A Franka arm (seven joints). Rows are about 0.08 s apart.
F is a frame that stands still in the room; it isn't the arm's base.
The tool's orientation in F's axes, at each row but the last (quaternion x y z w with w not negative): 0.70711 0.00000 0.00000 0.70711; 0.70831 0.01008 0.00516 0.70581; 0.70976 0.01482 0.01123 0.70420; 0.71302 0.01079 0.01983 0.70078; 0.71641 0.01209 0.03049 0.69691; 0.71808 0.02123 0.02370 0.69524
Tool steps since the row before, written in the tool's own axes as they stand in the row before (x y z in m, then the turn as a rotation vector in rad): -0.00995 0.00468 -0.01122 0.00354 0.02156 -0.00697; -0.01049 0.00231 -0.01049 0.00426 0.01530 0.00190; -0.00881 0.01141 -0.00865 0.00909 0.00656 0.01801; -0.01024 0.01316 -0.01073 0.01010 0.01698 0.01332; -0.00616 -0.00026 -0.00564 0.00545 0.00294 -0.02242; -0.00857 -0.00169 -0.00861 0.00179 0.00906 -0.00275
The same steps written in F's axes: -0.00995 0.01122 0.00468 0.00354 0.00697 0.02156; -0.01070 0.01025 0.00242 0.00441 -0.00186 0.01526; -0.00906 0.00823 0.01152 0.00978 -0.01771 0.00637; -0.01086 0.01004 0.01320 0.01046 -0.01317 0.01688; -0.00648 0.00527 -0.00027 0.00401 0.02261 0.00368; -0.00910 0.00810 -0.00145 0.00159 0.00256 0.00915
